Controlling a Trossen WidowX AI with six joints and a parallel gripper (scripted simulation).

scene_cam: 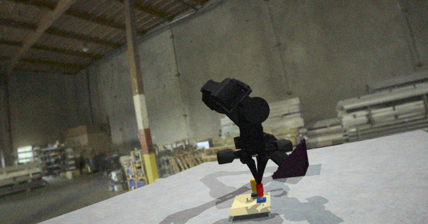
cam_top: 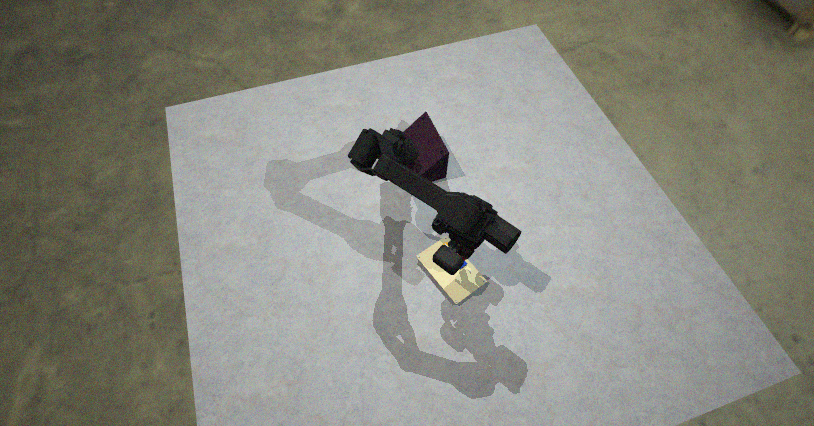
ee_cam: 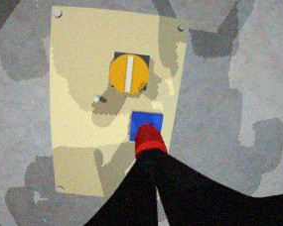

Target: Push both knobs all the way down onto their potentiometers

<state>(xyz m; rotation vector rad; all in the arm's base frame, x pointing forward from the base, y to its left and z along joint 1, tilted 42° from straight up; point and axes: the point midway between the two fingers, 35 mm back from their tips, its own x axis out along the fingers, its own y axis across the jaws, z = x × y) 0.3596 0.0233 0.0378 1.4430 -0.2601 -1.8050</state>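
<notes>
Right now the red knob is 10 mm below my gripper tip. Also, from my gripper tip: yellow knob: 40 mm behind, 30 mm to the right, 10 mm below.
</notes>
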